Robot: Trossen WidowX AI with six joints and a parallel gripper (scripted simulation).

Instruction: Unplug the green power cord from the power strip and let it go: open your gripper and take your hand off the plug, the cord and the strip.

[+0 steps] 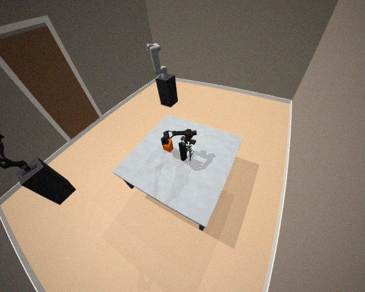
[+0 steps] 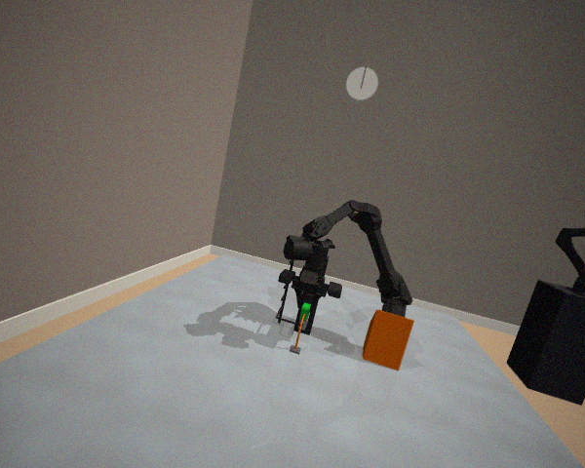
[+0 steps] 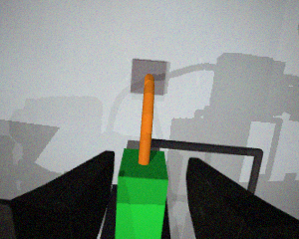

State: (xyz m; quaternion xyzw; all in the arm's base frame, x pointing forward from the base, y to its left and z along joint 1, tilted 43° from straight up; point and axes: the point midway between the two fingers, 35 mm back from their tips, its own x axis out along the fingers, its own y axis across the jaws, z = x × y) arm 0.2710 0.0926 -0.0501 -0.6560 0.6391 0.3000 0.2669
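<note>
Now: gripper tip 50 mm to the left of the green plug and 10 mm above it. Round my gripper tip: grey block (20 mm to the left, 130 mm below).
</note>
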